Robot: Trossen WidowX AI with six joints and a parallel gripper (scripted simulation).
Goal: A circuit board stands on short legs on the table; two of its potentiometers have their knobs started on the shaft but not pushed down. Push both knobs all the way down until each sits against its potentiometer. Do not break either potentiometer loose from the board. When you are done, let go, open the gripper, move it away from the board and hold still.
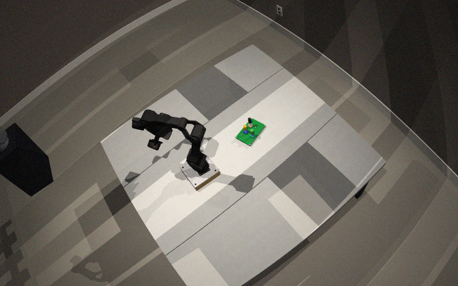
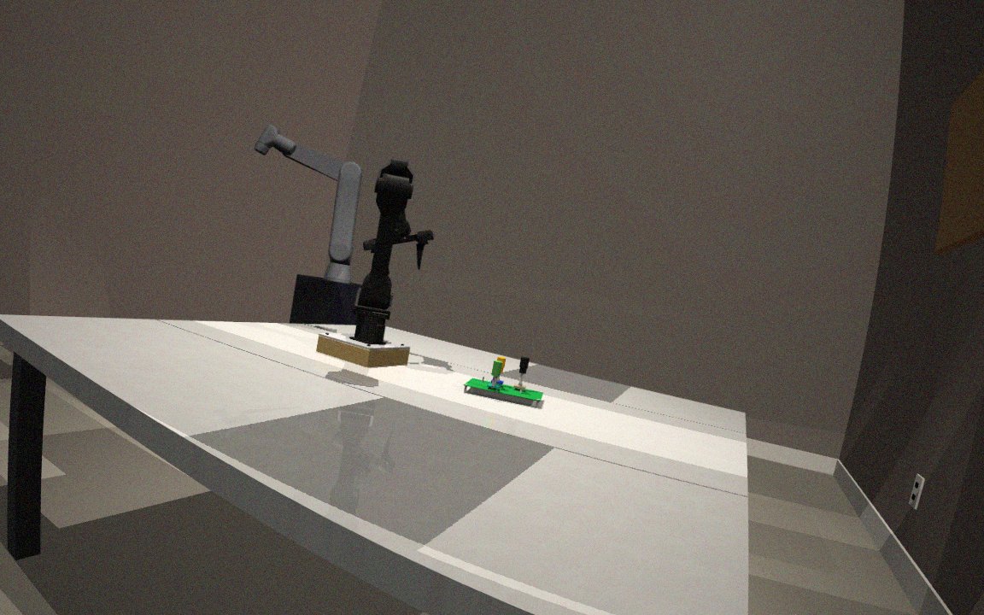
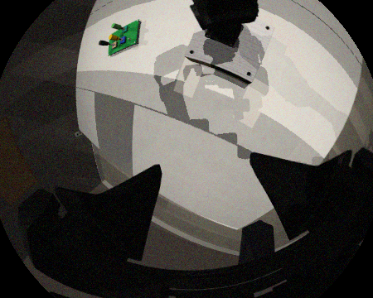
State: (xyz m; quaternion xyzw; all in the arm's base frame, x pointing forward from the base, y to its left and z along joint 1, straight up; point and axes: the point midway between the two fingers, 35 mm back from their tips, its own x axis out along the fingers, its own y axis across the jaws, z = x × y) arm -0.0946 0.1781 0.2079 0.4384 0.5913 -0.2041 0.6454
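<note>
My gripper tip is 410 mm short of the orange knob, 110 mm to the left of it and 160 mm above it. Round my gripper tip: black knob (450 mm ahead, 90 mm to the right, 150 mm below).
</note>
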